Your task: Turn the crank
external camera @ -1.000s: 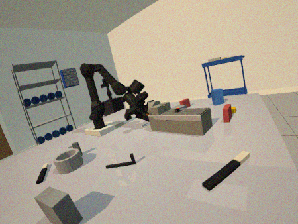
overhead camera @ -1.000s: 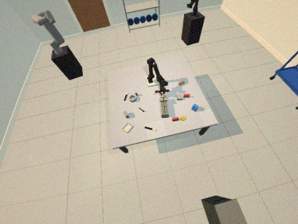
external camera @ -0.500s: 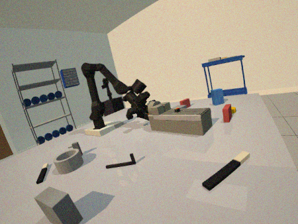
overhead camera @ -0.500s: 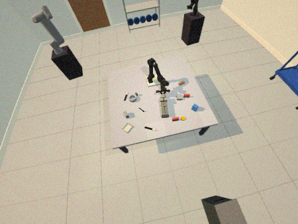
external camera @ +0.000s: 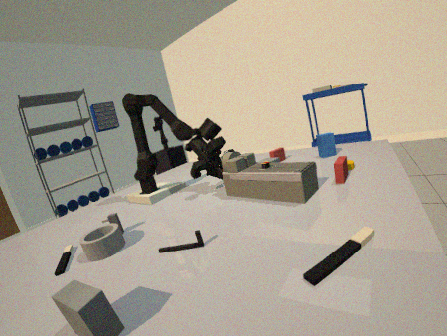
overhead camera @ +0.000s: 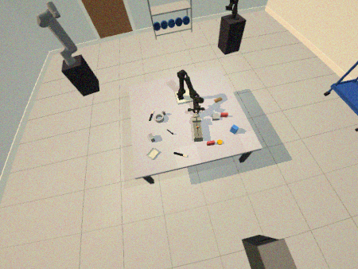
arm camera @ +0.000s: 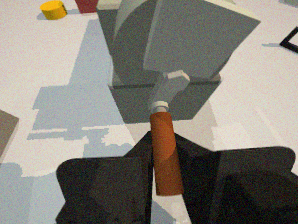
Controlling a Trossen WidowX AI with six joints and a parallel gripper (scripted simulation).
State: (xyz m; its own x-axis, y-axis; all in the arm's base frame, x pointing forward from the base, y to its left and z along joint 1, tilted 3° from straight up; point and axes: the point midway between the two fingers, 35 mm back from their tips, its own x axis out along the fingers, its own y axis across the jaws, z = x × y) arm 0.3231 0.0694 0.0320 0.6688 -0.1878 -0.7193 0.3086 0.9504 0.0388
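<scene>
Now: the brown crank handle 2 cm behind my gripper tip, 1 cm to the left of it and 3 cm above it. Also, from my gripper tip: yellow disc (37 cm ahead, 11 cm to the left, 2 cm below); red pointer (16 cm ahead, 5 cm to the right, 5 cm above); black l-shaped piece (7 cm ahead, 32 cm to the right, 2 cm below).
</scene>
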